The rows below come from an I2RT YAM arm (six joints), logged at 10 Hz.
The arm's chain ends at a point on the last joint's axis. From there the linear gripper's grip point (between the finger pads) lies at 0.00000 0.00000 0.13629 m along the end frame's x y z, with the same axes.
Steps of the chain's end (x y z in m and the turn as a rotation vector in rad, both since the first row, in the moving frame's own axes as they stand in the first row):
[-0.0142 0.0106 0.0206 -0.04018 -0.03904 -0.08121]
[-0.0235 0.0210 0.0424 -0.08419 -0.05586 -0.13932]
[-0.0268 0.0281 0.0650 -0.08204 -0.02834 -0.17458]
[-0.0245 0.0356 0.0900 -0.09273 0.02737 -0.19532]
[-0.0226 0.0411 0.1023 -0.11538 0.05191 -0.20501]
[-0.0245 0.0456 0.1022 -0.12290 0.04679 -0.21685]
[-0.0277 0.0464 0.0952 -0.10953 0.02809 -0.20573]
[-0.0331 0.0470 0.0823 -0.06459 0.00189 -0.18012]
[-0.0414 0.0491 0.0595 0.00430 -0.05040 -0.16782]
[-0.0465 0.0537 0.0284 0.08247 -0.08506 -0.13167]
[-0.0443 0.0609 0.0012 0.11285 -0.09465 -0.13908]
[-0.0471 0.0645 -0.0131 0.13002 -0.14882 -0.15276]
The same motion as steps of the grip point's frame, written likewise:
[-0.0193 0.0163 0.0204 -0.04018 -0.03904 -0.08121]
[-0.0303 0.0329 0.0417 -0.08419 -0.05586 -0.13932]
[-0.0297 0.0395 0.0645 -0.08204 -0.02834 -0.17458]
[-0.0196 0.0478 0.0894 -0.09273 0.02737 -0.19532]
[-0.0140 0.0560 0.1012 -0.11538 0.05191 -0.20501]
[-0.0164 0.0615 0.1010 -0.12290 0.04679 -0.21685]
[-0.0224 0.0608 0.0943 -0.10953 0.02809 -0.20573]
[-0.0321 0.0557 0.0820 -0.06459 0.00189 -0.18012]
[-0.0483 0.0491 0.0593 0.00430 -0.05040 -0.16782]
[-0.0588 0.0433 0.0274 0.08247 -0.08506 -0.13167]
[-0.0582 0.0465 -0.0003 0.11285 -0.09465 -0.13908]
[-0.0685 0.0485 -0.0157 0.13002 -0.14882 -0.15276]

